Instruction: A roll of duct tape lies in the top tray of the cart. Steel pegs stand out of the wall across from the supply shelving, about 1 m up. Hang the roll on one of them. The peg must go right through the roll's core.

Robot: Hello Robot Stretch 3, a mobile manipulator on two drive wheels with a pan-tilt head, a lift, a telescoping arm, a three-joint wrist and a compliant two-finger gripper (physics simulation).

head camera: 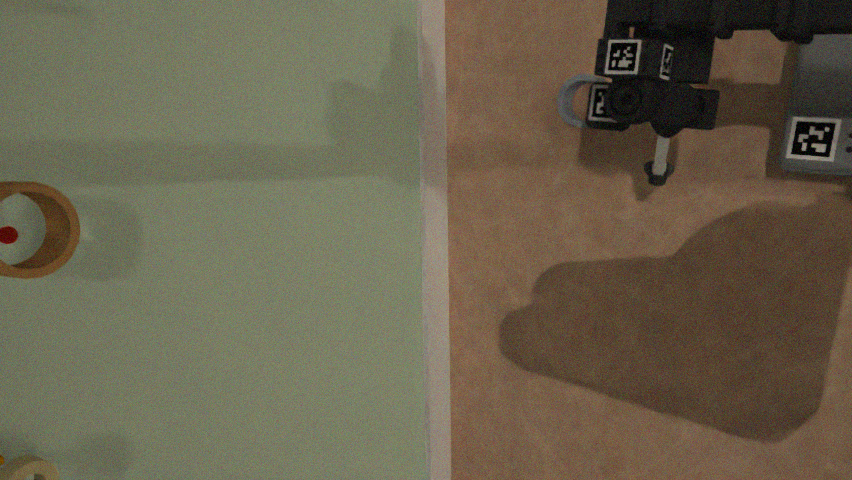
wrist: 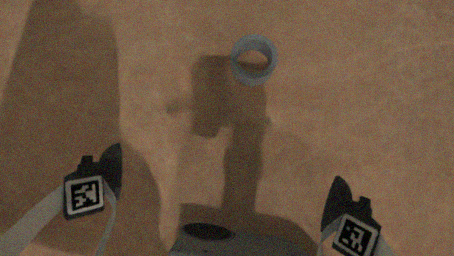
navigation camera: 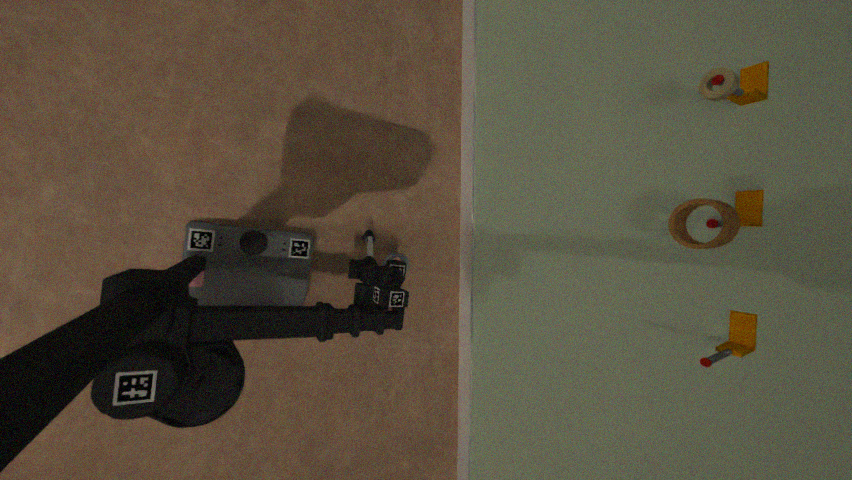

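The grey duct tape roll lies flat on the brown floor, partly hidden by the wrist in the head and navigation views. My gripper is open and empty, its fingers wide apart. In the wrist view the roll is beyond the fingertips, above and slightly right of the middle between them, touching neither. In the navigation view a bare steel peg with a red tip stands out of the wall. Another peg's red tip shows inside a brown roll. The cart does not show.
A cream roll hangs on a third peg. Orange brackets hold the pegs. A pale skirting board runs between floor and green wall. My base stands on the floor near the roll.
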